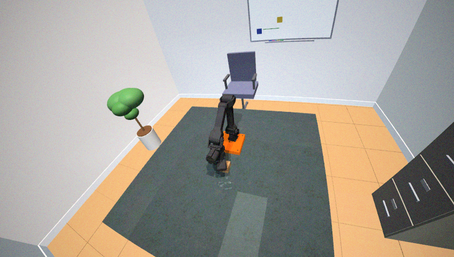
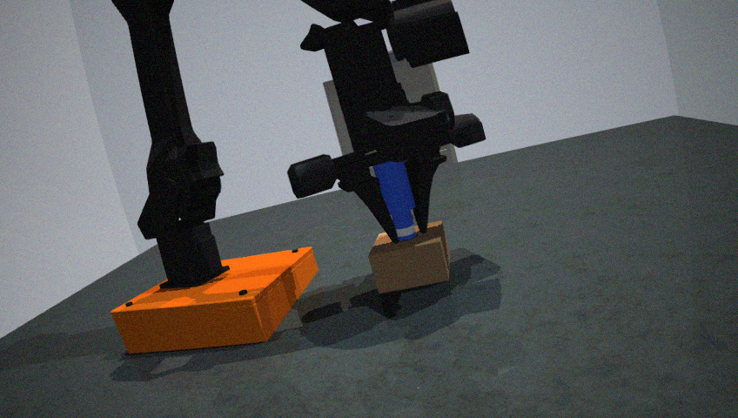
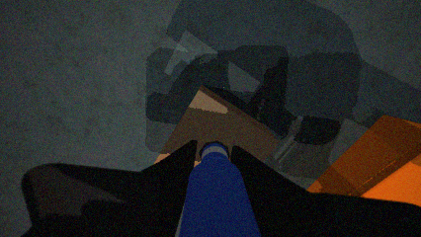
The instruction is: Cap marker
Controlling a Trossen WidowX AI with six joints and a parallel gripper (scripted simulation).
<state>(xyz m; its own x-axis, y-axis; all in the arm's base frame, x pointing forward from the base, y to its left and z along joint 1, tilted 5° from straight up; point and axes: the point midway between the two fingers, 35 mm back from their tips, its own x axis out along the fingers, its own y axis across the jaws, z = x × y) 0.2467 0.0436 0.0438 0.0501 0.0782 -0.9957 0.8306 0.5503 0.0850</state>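
Now: gripper tip 1 cm below the white band. The rest, counted from my gripper tip: tan holder block (2 cm below); then blue cap (5 cm above).
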